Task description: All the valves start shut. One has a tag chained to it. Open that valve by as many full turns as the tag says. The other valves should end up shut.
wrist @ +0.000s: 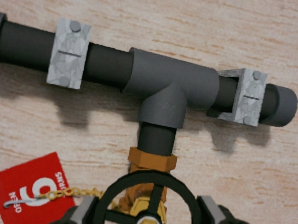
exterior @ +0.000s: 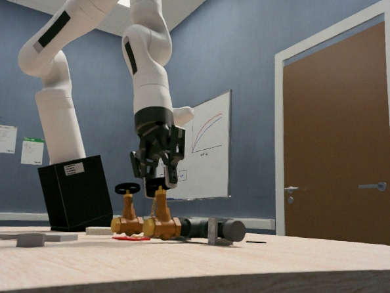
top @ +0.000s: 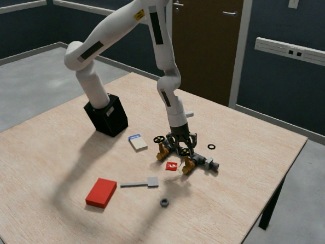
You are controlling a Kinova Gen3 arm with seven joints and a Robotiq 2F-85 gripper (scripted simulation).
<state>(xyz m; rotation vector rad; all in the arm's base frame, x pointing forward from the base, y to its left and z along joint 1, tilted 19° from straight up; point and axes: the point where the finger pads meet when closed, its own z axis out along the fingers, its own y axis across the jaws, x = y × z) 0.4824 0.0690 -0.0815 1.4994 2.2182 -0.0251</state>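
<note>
Now: hand 10 cm above the red tag, 6 cm past it and 3 cm to the left of it. Also, from my hand: red block 35 cm to the right, 13 cm behind, 8 cm below; then white card box 29 cm behind, 9 cm below, 3 cm to the right; then grey t-shaped tool 19 cm to the right, 9 cm below, 6 cm behind.
</note>
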